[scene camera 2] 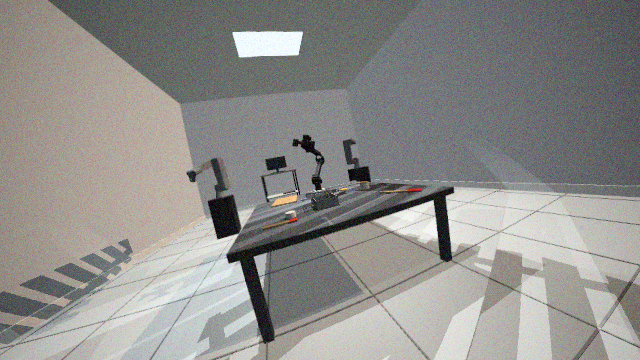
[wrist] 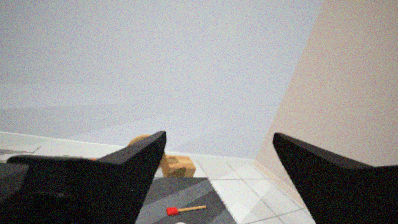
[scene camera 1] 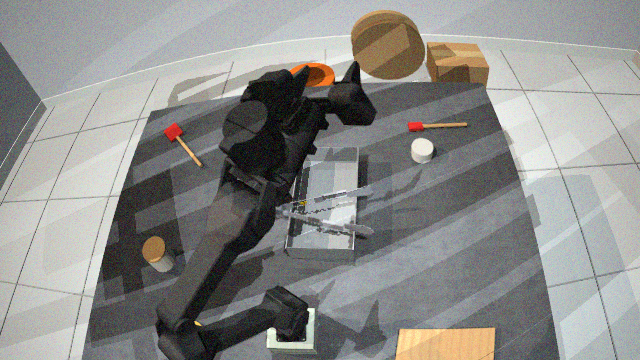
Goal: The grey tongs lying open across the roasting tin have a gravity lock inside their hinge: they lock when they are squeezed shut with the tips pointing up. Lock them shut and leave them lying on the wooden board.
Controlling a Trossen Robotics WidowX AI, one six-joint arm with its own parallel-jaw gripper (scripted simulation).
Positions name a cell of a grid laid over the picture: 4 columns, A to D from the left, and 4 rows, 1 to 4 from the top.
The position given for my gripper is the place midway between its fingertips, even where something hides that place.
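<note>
My gripper (scene camera 1: C1) is open, and it holds nothing. The wrist view shows my gripper (wrist: C3) too. I can also see a wood-topped cylinder (scene camera 1: A3), though in the wrist view the cylinder is out of frame, and there is a roasting tin (scene camera 1: C2) as well.
</note>
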